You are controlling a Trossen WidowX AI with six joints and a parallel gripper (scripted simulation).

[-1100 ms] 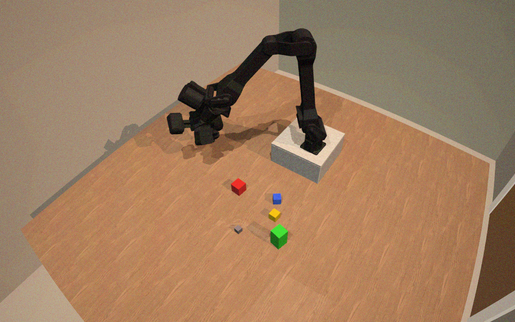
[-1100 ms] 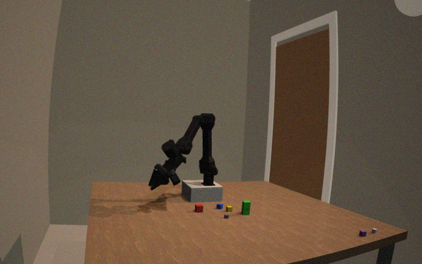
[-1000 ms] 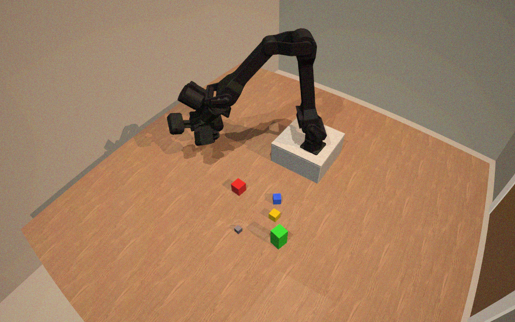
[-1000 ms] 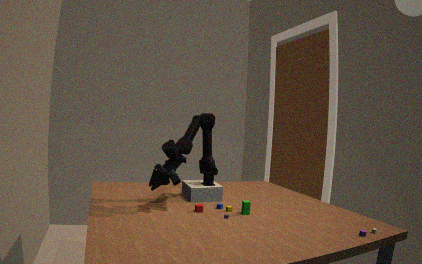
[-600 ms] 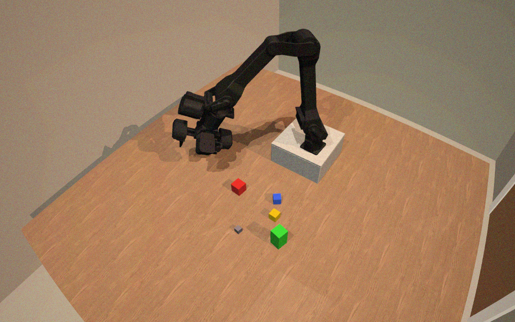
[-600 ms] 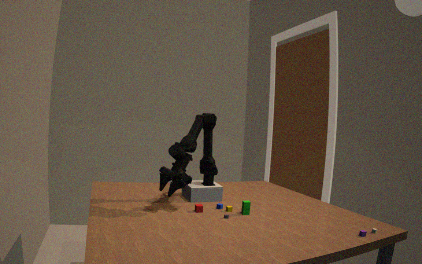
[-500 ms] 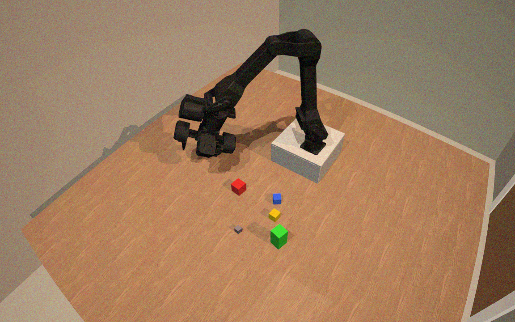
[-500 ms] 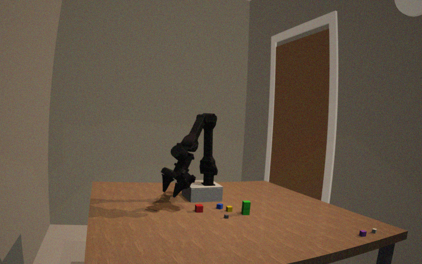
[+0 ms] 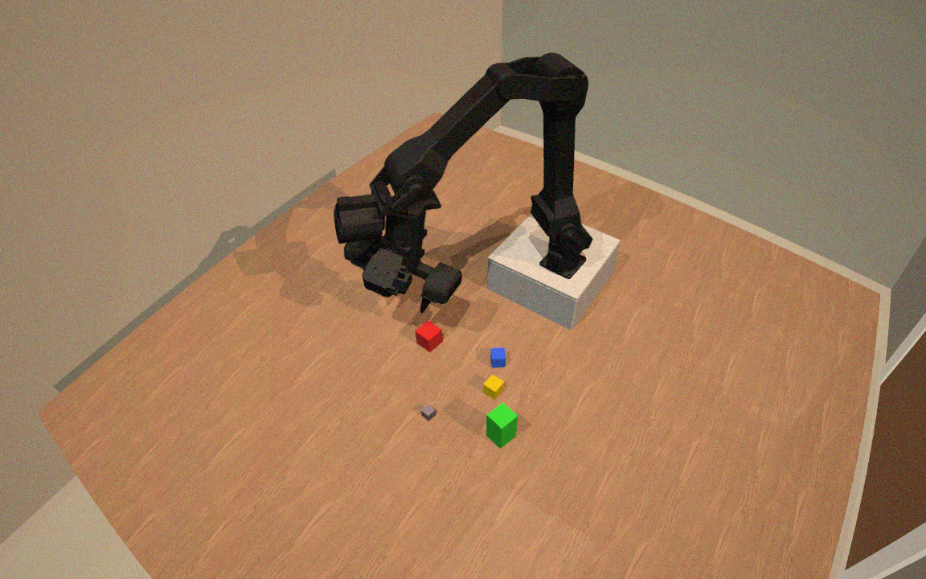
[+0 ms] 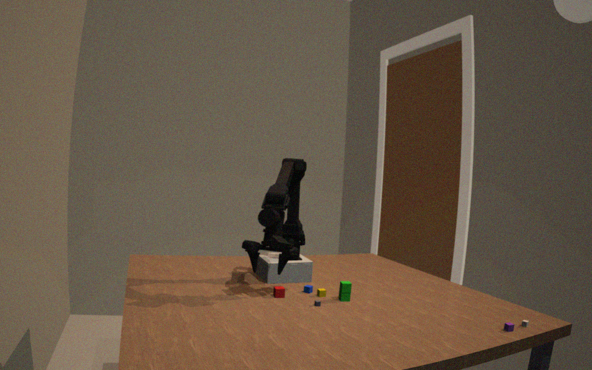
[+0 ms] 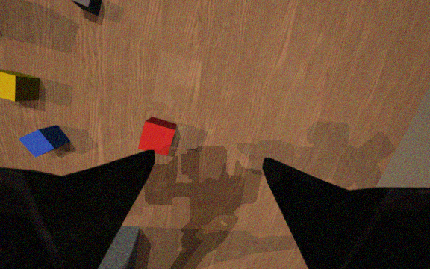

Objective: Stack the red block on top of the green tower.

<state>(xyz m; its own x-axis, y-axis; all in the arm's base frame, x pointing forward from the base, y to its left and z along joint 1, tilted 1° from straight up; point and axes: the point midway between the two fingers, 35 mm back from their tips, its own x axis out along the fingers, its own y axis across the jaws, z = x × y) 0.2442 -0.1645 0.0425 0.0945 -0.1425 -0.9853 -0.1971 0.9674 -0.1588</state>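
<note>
My gripper tip is 7 cm above the red block, 5 cm to the right of it and 1 cm past it. The rest, counted from my gripper tip: small grey cube (15 cm to the left, 10 cm ahead, 8 cm below); then yellow cube (20 cm to the left, 7 cm below); then blue cube (17 cm to the left, 7 cm below, 5 cm behind).
</note>
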